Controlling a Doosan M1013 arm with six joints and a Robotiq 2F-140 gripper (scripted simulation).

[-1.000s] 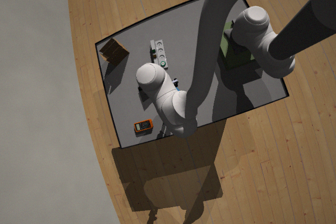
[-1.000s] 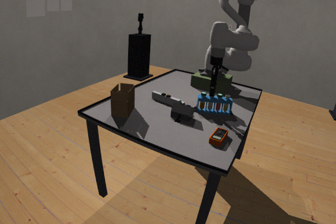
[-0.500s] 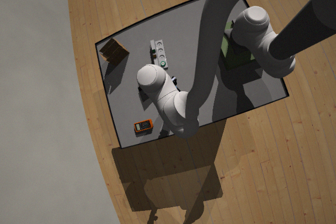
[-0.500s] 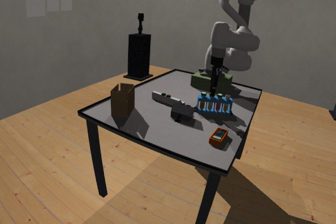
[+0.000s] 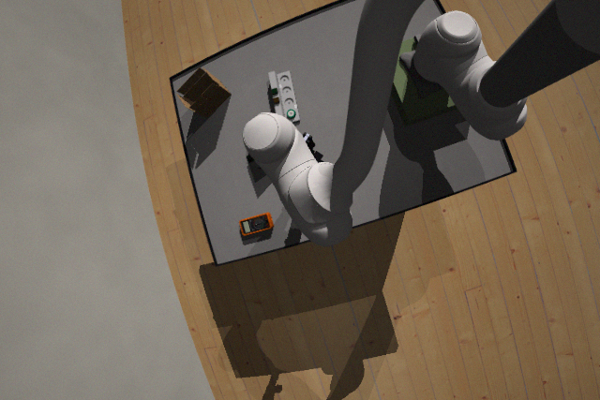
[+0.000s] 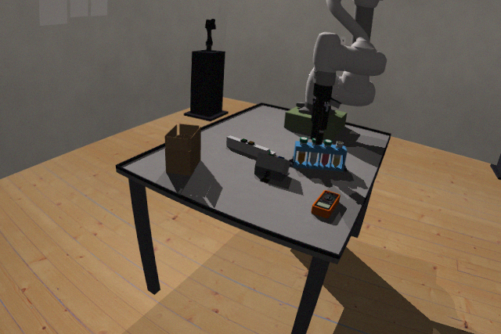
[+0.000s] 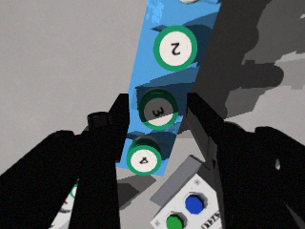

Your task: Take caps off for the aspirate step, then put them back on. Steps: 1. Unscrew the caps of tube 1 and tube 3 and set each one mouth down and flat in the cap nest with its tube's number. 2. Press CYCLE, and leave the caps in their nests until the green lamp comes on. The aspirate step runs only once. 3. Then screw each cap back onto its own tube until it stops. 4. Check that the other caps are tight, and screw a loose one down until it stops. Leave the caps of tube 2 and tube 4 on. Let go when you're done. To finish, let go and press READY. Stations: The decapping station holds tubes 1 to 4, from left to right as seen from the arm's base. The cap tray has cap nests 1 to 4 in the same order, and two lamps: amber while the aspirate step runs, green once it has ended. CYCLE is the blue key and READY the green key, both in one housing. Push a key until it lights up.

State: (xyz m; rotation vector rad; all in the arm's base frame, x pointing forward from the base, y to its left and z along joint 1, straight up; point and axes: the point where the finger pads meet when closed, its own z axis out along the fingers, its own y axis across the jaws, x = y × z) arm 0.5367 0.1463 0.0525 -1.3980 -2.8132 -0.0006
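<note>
The cap 2 is 50 mm to the left of my hand, 30 mm below it and 20 mm behind it. Round my hand: key housing (160 mm ahead, 120 mm to the right, 90 mm below); then green key (140 mm to the right, 140 mm ahead, 80 mm below); then blue key (140 mm ahead, 100 mm to the right, 80 mm below).
</note>
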